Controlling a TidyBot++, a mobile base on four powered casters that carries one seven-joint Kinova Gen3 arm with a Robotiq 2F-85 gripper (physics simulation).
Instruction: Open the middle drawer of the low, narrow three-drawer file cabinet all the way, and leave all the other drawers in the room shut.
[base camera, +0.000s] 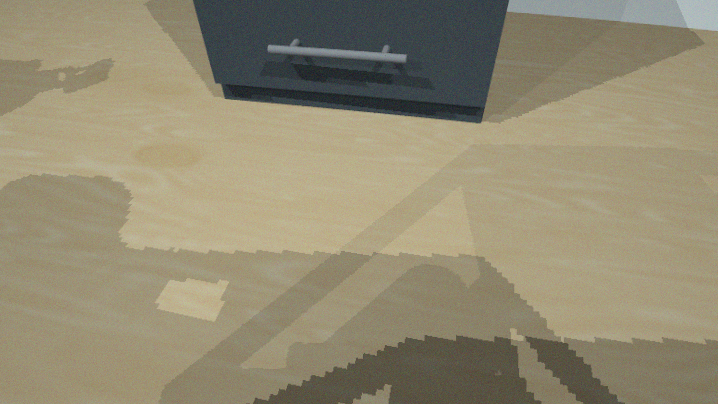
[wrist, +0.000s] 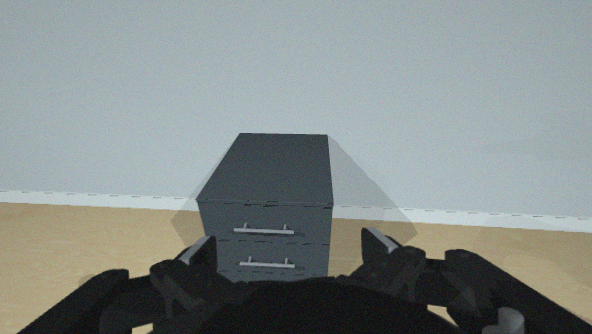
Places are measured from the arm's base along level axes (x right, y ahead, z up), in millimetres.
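Pixels of known places: gripper, fingertip midpoint: (wrist: 289, 247).
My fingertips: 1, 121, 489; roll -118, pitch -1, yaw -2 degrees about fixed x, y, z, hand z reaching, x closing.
Observation:
Behind a point stands the place of what it marks, as x, y, z.
The dark grey file cabinet (base camera: 346, 25) @(-41, 649, -253) (wrist: 270, 170) @(-27, 832, 123) stands against the wall, its front facing me. In the wrist view the top drawer's bar handle (wrist: 264, 231) @(-52, 617, 32) and, below it, the middle drawer's bar handle (wrist: 267, 264) @(-53, 619, -121) show, and both drawers sit flush in the front. The bottom drawer's handle (base camera: 336, 53) @(-53, 617, -278) shows in the base camera view, with that drawer shut; in the wrist view the bottom drawer is hidden behind the gripper body. My gripper (wrist: 289, 247) @(1, 121, 489) is open and empty, its fingers apart on either side of the cabinet front in the picture, not touching it.
The pale wall (wrist: 300, 65) @(121, 1185, 426) with a white baseboard (wrist: 100, 196) @(-1059, 1386, -319) runs behind the cabinet. The light wooden floor (base camera: 301, 200) @(-90, 460, -397) lies in front of the cabinet and on both sides of it, crossed by shadows.

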